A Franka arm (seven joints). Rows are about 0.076 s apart.
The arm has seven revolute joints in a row. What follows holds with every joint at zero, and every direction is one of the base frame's.
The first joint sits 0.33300 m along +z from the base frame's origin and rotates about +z.
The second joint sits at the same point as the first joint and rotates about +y.
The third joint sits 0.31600 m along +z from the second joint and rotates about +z.
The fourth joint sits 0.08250 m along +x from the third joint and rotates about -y.
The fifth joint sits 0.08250 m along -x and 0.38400 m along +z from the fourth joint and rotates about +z.
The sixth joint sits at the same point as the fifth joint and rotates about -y.
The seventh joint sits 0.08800 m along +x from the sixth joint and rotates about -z.
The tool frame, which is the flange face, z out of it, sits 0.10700 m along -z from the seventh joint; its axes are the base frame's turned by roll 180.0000, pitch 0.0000 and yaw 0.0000 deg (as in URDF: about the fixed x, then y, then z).
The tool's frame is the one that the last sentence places.
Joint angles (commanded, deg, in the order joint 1, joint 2, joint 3, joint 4, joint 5, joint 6, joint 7), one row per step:
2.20, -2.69, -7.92, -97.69, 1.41, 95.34, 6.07
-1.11, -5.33, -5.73, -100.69, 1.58, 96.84, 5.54
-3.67, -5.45, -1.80, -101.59, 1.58, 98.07, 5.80
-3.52, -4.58, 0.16, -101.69, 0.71, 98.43, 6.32
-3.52, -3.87, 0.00, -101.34, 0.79, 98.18, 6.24
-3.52, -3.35, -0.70, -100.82, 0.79, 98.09, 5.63
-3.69, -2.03, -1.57, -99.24, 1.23, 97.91, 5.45
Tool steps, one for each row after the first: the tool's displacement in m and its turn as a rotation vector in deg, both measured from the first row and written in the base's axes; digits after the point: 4 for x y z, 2 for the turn. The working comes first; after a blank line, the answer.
Tool pose at each row, in the base's axes (x y z in m, rotation vector in deg; the steps are taken from these numbers as rounded here):
0.5434, -0.0536, 0.5946, -177.26, 18.49, -0.48
0.5299, -0.0631, 0.5967, -176.84, 19.41, -2.29
0.5321, -0.0491, 0.5924, -177.34, 17.80, -2.99
0.5378, -0.0304, 0.5840, -178.61, 15.28, -2.04
0.5408, -0.0320, 0.5798, -178.53, 15.41, -1.08
0.5431, -0.0389, 0.5791, -178.49, 15.55, -0.95
0.5497, -0.0488, 0.5795, -177.92, 16.93, -1.09

-0.0135, -0.0095, 0.0021, 0.19, -1.18, -0.63
-0.0113, 0.0045, -0.0022, -0.20, -1.61, 0.42
-0.0056, 0.0232, -0.0106, -1.16, -0.91, 2.11
-0.0026, 0.0216, -0.0148, -1.02, -0.31, 2.03
-0.0003, 0.0147, -0.0155, -0.98, -0.23, 1.94
0.0063, 0.0048, -0.0151, -0.55, -0.35, 1.03

